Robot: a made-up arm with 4 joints.
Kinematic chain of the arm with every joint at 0, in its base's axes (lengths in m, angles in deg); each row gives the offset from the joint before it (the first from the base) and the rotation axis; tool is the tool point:
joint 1: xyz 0 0 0.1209 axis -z
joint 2: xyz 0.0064 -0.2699 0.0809 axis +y
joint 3: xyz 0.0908 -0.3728 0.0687 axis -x
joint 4: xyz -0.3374 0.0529 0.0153 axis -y
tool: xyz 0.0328 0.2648 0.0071
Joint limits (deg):
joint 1: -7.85..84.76
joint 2: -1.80..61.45
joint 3: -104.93..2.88
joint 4: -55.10..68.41
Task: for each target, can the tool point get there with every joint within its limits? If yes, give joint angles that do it. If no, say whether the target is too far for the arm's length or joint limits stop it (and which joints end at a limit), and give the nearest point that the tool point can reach.
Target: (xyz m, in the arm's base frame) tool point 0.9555 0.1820 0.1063
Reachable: no: joint limits stop it (at a limit: joint 1, joint 2) | nearest point 0.2245 -0.3973 0.5324 | short by 1.025 m
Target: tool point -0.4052 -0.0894 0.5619
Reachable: yes | joints 68.01 26.57 -35.47 44.78
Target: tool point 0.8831 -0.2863 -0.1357
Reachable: no: joint limits stop it (at a limit: joint 1, joint 2) | nearest point 0.2840 -0.4711 0.5589 | short by 0.936 m
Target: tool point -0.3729 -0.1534 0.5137
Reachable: yes | joints 48.41 17.99 -27.40 45.61
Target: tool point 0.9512 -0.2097 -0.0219
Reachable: no: joint limits stop it (at a limit: joint 1, joint 2) | nearest point 0.2824 -0.4683 0.5582 | short by 0.922 m
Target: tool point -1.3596 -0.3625 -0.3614
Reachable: no: too far | nearest point -0.7823 -0.2086 0.5572 | short by 1.096 m
